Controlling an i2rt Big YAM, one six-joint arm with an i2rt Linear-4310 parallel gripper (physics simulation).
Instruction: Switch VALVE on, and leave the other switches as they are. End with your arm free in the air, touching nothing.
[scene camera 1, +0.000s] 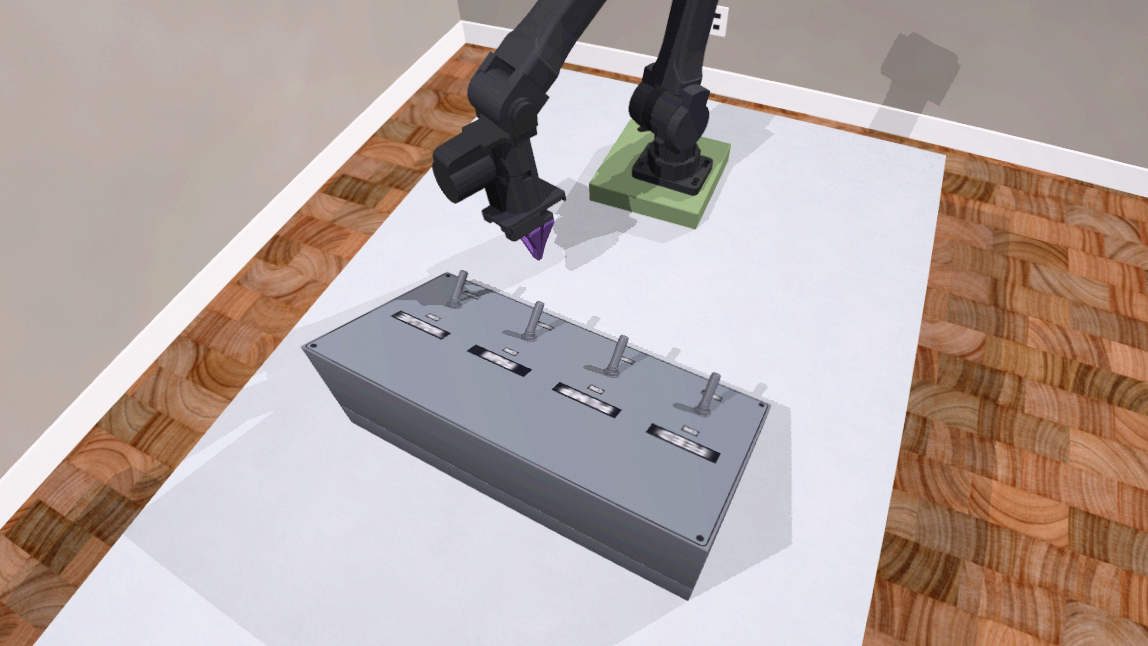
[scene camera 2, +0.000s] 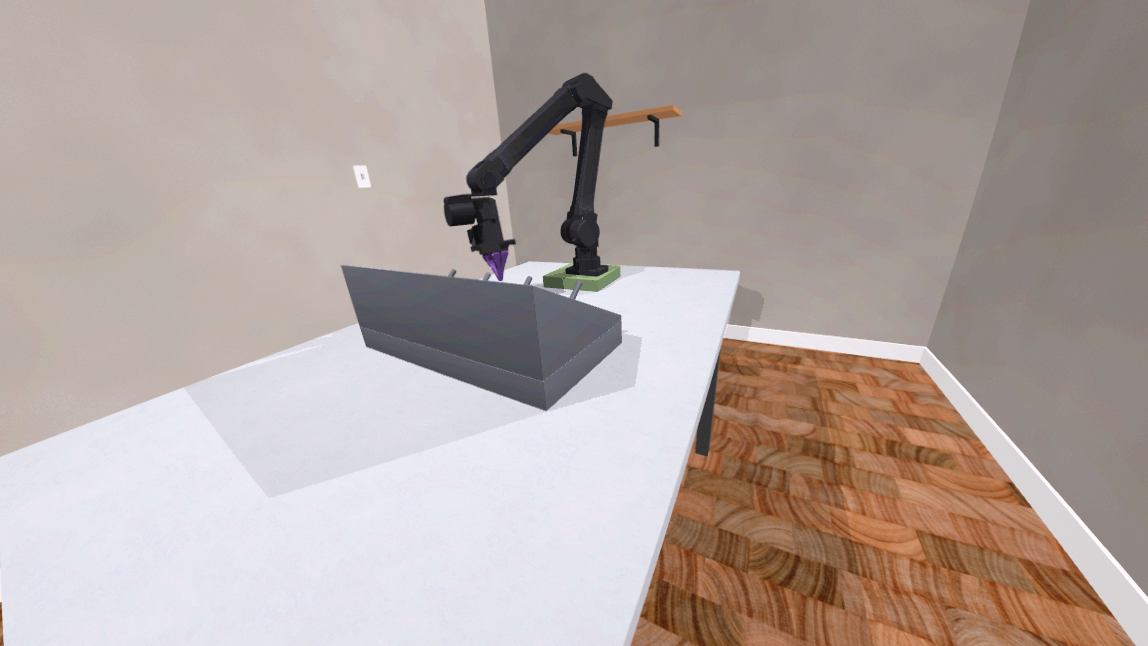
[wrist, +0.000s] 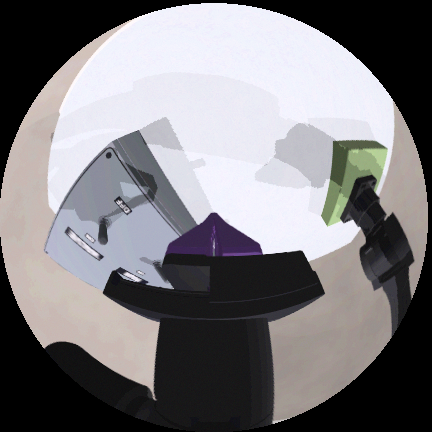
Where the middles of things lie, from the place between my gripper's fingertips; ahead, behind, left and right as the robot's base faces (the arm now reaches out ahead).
Now: the grey switch box (scene camera 1: 625, 462) 210 mm ahead of my hand and 120 mm to the left of it.
